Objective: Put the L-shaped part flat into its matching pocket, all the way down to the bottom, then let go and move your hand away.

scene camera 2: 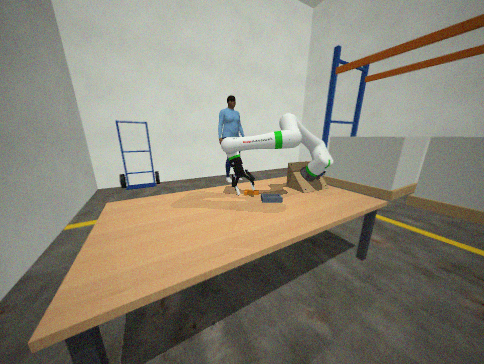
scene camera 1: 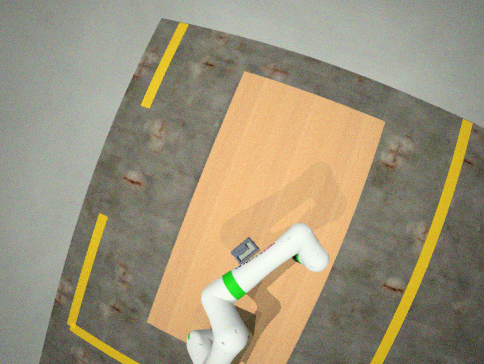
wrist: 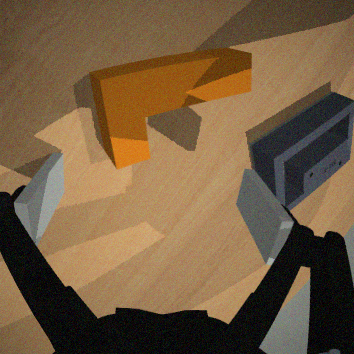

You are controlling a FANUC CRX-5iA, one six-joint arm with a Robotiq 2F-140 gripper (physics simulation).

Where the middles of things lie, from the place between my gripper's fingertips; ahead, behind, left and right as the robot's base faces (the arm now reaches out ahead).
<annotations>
I see the orange L-shaped part [wrist: 124, 94] 5 cm behind my hand, 3 cm to the right of it and 2 cm below it.
</annotations>
